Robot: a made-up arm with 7 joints.
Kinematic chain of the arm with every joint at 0, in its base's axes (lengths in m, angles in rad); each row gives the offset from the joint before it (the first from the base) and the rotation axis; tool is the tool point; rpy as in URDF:
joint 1: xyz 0 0 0.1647 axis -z
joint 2: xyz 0 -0.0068 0.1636 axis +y
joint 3: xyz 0 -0.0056 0.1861 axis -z
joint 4: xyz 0 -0.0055 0.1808 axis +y
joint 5: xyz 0 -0.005 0.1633 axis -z
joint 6: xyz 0 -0.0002 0.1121 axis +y
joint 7: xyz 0 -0.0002 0.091 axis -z
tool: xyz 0 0 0 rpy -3.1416 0 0
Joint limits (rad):
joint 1: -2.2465..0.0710
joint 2: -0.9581..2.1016
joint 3: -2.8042..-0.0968
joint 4: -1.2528..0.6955
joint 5: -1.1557..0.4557
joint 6: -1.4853..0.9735
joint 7: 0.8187..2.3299
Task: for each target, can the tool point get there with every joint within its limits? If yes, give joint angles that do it. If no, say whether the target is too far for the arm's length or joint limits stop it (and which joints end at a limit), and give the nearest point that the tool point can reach.
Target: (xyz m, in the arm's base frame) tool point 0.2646 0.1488 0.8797
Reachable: yes | joints -1.2524 0.1179 -2.0157 -0.6466 -0.6205 -1.1725 1.7753
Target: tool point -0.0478 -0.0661 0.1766
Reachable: no: joint limits stop it (at a limit: joint 1, joint 2, joint 4, joint 6) | nearest point 0.1687 -0.1287 -0.0990 | short by 0.356 m
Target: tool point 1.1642 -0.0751 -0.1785
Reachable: no: too far | nearest point 0.6716 -0.0433 0.0360 | short by 0.538 m
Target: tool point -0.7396 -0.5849 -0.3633
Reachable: no: too far | nearest point -0.4447 -0.3517 0.2975 | short by 0.760 m
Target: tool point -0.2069 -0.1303 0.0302
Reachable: no: joint limits stop it (at a limit: joint 2, joint 3, joint 4, joint 6) | nearest point -0.4014 -0.2528 0.2991 | short by 0.354 m
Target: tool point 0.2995 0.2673 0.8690
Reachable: yes | joints -1.1263 0.2483 -2.5224 -0.7642 -0.1736 -0.2372 1.6409
